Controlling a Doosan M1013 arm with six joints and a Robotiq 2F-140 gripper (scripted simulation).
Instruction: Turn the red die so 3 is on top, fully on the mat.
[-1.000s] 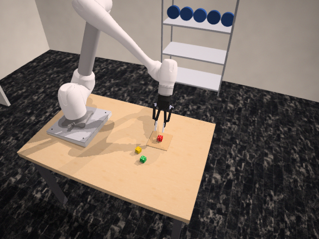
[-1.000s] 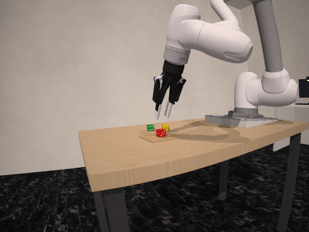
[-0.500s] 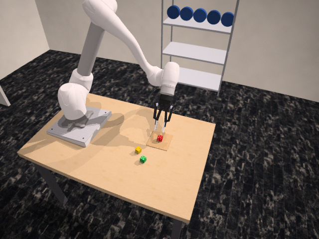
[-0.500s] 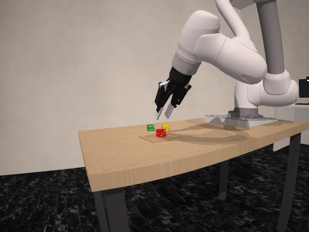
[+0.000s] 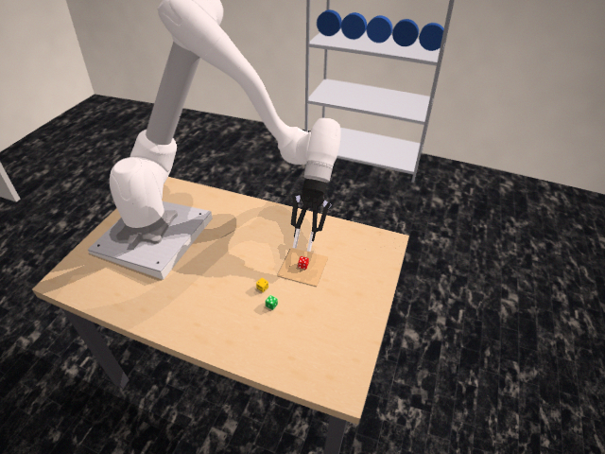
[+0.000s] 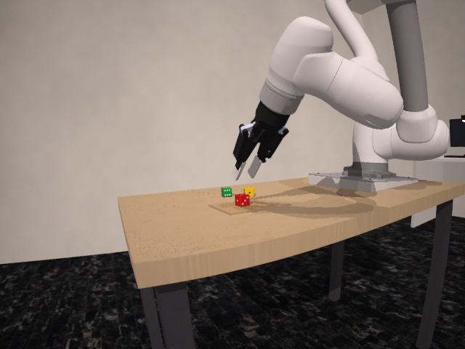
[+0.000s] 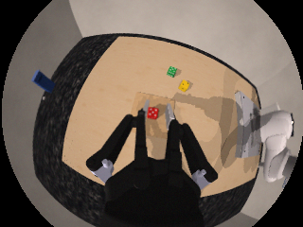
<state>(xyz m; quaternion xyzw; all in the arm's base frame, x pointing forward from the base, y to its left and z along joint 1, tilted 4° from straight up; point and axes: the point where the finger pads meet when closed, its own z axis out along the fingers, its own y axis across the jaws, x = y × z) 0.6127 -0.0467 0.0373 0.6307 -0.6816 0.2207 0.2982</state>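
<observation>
Right now the red die is 2 cm to the right of my hand and 9 cm below it. Round my hand: mat: 2 cm to the right, 10 cm below; then green die: 7 cm behind, 20 cm to the right, 9 cm below; then yellow die: 11 cm behind, 14 cm to the right, 9 cm below.
</observation>
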